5 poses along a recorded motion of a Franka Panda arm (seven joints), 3.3 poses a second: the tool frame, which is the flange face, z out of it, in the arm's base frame.
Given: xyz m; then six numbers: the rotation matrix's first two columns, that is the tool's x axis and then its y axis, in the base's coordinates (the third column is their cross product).
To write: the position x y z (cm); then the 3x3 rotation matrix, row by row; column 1 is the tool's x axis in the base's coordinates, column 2 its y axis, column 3 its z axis. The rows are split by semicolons. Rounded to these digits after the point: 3 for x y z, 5 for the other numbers.
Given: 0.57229, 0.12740, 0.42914, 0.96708, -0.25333, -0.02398, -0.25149, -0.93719, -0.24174
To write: 57.229, 12.740, 42.914; 0.96708, -0.25149, 0.03877; -0.25333, -0.93719, 0.23981; -0.02398, -0.24174, -0.97005
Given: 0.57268, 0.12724, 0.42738, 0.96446, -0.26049, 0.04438, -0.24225, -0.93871, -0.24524
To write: 57.268, 12.724, 42.738; 0.96446, -0.24225, 0.10554; -0.26049, -0.93871, 0.22577; 0.04438, -0.24524, -0.96845
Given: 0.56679, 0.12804, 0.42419, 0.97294, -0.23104, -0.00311, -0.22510, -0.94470, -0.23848
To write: 56.679, 12.804, 42.419; 0.97294, -0.22510, 0.05216; -0.23104, -0.94470, 0.23273; -0.00311, -0.23848, -0.97114
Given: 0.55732, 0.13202, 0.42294, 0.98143, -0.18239, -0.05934, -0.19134, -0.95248, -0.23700
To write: 55.732, 13.202, 42.294; 0.98143, -0.19134, -0.01329; -0.18239, -0.95248, 0.24395; -0.05934, -0.23700, -0.96969
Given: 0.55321, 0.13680, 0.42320, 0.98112, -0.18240, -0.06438, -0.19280, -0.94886, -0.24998
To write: 55.321, 13.680, 42.320; 0.98112, -0.19280, -0.01549; -0.18240, -0.94886, 0.25767; -0.06438, -0.24998, -0.96611
